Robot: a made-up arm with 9 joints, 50 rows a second.
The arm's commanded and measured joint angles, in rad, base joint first. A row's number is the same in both.
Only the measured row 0 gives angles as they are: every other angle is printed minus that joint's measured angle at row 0.
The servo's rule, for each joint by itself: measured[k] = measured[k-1] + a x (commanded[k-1-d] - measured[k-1]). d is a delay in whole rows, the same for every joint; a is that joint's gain. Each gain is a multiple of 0.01, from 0.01 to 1. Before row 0 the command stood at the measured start. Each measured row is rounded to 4 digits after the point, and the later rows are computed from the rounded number. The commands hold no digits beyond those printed.
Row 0, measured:
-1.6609, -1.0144, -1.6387, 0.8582, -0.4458, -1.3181, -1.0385, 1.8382, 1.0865
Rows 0 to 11, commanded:
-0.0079, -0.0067, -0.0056, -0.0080, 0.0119, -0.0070, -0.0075, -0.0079, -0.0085
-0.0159, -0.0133, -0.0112, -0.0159, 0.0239, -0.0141, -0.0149, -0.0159, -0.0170
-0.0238, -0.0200, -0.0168, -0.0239, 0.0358, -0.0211, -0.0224, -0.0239, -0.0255
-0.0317, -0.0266, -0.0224, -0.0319, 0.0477, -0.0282, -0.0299, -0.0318, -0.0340
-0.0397, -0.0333, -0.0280, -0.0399, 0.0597, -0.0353, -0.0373, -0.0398, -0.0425
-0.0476, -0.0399, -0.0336, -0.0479, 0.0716, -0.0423, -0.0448, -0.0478, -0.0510
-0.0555, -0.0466, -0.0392, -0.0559, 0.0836, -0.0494, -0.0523, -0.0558, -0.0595
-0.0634, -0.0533, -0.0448, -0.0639, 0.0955, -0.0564, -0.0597, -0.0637, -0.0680
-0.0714, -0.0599, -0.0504, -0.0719, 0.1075, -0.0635, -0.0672, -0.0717, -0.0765
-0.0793, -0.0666, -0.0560, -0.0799, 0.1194, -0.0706, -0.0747, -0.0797, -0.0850
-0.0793, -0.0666, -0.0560, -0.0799, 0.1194, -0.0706, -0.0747, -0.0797, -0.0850
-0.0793, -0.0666, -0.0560, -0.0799, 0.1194, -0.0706, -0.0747, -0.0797, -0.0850
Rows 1 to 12, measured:
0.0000, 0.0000, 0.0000, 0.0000, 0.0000, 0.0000, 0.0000, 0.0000, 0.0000
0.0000, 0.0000, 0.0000, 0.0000, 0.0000, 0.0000, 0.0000, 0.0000, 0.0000
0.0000, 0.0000, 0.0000, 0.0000, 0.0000, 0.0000, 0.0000, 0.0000, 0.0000
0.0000, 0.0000, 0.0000, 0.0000, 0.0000, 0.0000, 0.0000, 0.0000, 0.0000
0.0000, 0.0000, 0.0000, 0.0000, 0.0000, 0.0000, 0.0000, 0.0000, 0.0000
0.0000, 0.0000, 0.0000, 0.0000, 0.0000, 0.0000, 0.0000, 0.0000, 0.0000
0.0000, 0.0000, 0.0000, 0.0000, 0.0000, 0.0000, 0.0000, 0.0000, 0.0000
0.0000, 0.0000, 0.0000, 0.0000, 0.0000, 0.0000, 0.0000, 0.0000, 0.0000
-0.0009, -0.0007, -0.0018, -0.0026, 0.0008, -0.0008, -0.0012, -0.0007, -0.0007
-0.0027, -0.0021, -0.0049, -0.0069, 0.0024, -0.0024, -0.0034, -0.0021, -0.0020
-0.0052, -0.0041, -0.0088, -0.0123, 0.0047, -0.0046, -0.0064, -0.0041, -0.0039
-0.0084, -0.0066, -0.0133, -0.0186, 0.0077, -0.0074, -0.0102, -0.0066, -0.0063
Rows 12 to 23, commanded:
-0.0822, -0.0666, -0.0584, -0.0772, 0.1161, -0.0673, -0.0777, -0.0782, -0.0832
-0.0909, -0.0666, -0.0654, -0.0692, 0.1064, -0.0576, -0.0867, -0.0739, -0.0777
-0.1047, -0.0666, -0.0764, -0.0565, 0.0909, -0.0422, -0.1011, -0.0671, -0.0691
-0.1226, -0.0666, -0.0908, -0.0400, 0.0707, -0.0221, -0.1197, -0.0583, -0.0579
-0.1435, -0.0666, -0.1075, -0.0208, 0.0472, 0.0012, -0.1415, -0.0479, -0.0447
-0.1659, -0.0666, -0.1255, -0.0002, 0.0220, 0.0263, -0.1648, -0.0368, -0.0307
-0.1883, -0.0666, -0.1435, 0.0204, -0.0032, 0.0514, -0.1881, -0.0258, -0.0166
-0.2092, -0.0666, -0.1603, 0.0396, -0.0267, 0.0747, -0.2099, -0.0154, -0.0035
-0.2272, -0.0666, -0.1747, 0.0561, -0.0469, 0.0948, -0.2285, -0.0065, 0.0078
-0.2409, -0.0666, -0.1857, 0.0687, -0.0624, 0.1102, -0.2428, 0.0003, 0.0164
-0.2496, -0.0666, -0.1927, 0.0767, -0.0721, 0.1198, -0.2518, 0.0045, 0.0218
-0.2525, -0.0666, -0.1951, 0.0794, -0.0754, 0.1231, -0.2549, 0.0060, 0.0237
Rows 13 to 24, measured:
-0.0122, -0.0095, -0.0182, -0.0254, 0.0113, -0.0107, -0.0145, -0.0096, -0.0092
-0.0164, -0.0128, -0.0233, -0.0326, 0.0155, -0.0145, -0.0193, -0.0130, -0.0125
-0.0211, -0.0165, -0.0285, -0.0401, 0.0203, -0.0187, -0.0246, -0.0169, -0.0163
-0.0262, -0.0205, -0.0339, -0.0477, 0.0256, -0.0232, -0.0302, -0.0211, -0.0204
-0.0316, -0.0248, -0.0393, -0.0554, 0.0313, -0.0280, -0.0361, -0.0257, -0.0249
-0.0373, -0.0294, -0.0448, -0.0632, 0.0375, -0.0331, -0.0423, -0.0306, -0.0297
-0.0423, -0.0335, -0.0485, -0.0685, 0.0432, -0.0376, -0.0475, -0.0350, -0.0341
-0.0467, -0.0371, -0.0510, -0.0721, 0.0485, -0.0416, -0.0519, -0.0390, -0.0382
-0.0510, -0.0403, -0.0534, -0.0737, 0.0532, -0.0447, -0.0560, -0.0425, -0.0418
-0.0558, -0.0432, -0.0574, -0.0723, 0.0569, -0.0462, -0.0609, -0.0453, -0.0447
-0.0617, -0.0458, -0.0637, -0.0672, 0.0593, -0.0457, -0.0673, -0.0473, -0.0467
-0.0690, -0.0481, -0.0726, -0.0585, 0.0601, -0.0429, -0.0757, -0.0483, -0.0476

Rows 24 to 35, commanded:
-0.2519, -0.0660, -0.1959, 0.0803, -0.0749, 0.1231, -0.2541, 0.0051, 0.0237
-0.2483, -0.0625, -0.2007, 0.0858, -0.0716, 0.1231, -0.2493, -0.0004, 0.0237
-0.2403, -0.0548, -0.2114, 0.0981, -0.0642, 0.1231, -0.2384, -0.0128, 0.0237
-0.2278, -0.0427, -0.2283, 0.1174, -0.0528, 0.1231, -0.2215, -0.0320, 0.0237
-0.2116, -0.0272, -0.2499, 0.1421, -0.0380, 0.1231, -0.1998, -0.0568, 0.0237
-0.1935, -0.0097, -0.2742, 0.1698, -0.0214, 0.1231, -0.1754, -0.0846, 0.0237
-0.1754, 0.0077, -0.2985, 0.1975, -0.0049, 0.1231, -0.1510, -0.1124, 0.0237
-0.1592, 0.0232, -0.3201, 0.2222, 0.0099, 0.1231, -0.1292, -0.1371, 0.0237
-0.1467, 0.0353, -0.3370, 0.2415, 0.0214, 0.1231, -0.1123, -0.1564, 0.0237
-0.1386, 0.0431, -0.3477, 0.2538, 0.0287, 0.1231, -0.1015, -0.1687, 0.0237
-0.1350, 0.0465, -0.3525, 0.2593, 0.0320, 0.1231, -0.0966, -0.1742, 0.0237
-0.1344, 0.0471, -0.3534, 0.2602, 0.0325, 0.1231, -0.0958, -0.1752, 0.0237
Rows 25 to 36, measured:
-0.0779, -0.0501, -0.0841, -0.0464, 0.0592, -0.0376, -0.0862, -0.0483, -0.0474
-0.0885, -0.0519, -0.0978, -0.0316, 0.0566, -0.0299, -0.0988, -0.0473, -0.0461
-0.1005, -0.0535, -0.1129, -0.0150, 0.0524, -0.0201, -0.1131, -0.0454, -0.0437
-0.1135, -0.0549, -0.1285, 0.0025, 0.0469, -0.0087, -0.1286, -0.0427, -0.0405
-0.1271, -0.0562, -0.1437, 0.0197, 0.0403, 0.0037, -0.1446, -0.0394, -0.0366
-0.1408, -0.0573, -0.1576, 0.0354, 0.0331, 0.0165, -0.1603, -0.0358, -0.0324
-0.1539, -0.0583, -0.1692, 0.0486, 0.0257, 0.0289, -0.1749, -0.0322, -0.0281
-0.1657, -0.0592, -0.1777, 0.0585, 0.0186, 0.0402, -0.1877, -0.0288, -0.0240
-0.1760, -0.0599, -0.1837, 0.0655, 0.0121, 0.0501, -0.1983, -0.0257, -0.0202
-0.1847, -0.0602, -0.1893, 0.0720, 0.0062, 0.0589, -0.2065, -0.0234, -0.0167
-0.1914, -0.0596, -0.1966, 0.0804, 0.0013, 0.0666, -0.2116, -0.0224, -0.0135
-0.1958, -0.0577, -0.2071, 0.0922, -0.0025, 0.0734, -0.2132, -0.0233, -0.0105

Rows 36 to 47, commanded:
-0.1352, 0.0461, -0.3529, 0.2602, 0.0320, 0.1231, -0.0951, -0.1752, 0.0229
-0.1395, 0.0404, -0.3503, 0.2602, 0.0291, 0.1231, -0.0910, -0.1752, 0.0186
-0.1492, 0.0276, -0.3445, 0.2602, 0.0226, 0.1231, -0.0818, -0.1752, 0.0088
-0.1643, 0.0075, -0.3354, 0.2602, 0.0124, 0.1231, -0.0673, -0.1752, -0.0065
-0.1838, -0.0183, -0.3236, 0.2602, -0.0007, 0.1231, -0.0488, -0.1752, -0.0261
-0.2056, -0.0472, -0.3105, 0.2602, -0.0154, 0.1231, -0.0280, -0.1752, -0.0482
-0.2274, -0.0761, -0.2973, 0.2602, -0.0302, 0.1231, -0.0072, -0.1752, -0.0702
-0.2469, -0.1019, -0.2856, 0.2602, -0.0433, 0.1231, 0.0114, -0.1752, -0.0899
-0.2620, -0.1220, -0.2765, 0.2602, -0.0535, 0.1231, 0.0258, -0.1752, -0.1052
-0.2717, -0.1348, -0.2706, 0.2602, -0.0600, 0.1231, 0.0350, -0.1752, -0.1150
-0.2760, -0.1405, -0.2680, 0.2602, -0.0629, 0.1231, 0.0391, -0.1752, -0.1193
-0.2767, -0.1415, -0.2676, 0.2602, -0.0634, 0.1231, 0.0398, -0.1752, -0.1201
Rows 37 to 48, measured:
-0.1977, -0.0543, -0.2212, 0.1082, -0.0050, 0.0794, -0.2111, -0.0263, -0.0078
-0.1972, -0.0494, -0.2387, 0.1279, -0.0061, 0.0846, -0.2054, -0.0315, -0.0053
-0.1946, -0.0431, -0.2584, 0.1502, -0.0060, 0.0892, -0.1967, -0.0388, -0.0030
-0.1904, -0.0358, -0.2788, 0.1732, -0.0049, 0.0933, -0.1859, -0.0476, -0.0009
-0.1852, -0.0280, -0.2980, 0.1951, -0.0031, 0.0969, -0.1741, -0.0574, 0.0011
-0.1796, -0.0202, -0.3144, 0.2139, -0.0009, 0.1000, -0.1625, -0.0674, 0.0029
-0.1742, -0.0129, -0.3270, 0.2284, 0.0014, 0.1028, -0.1520, -0.0770, 0.0046
-0.1694, -0.0063, -0.3357, 0.2386, 0.0036, 0.1052, -0.1430, -0.0858, 0.0061
-0.1653, -0.0005, -0.3414, 0.2455, 0.0056, 0.1073, -0.1353, -0.0938, 0.0074
-0.1622, 0.0040, -0.3443, 0.2502, 0.0072, 0.1092, -0.1282, -0.1011, 0.0083
-0.1606, 0.0066, -0.3444, 0.2534, 0.0083, 0.1109, -0.1208, -0.1078, 0.0083
-0.1610, 0.0067, -0.3414, 0.2556, 0.0086, 0.1124, -0.1122, -0.1139, 0.0071

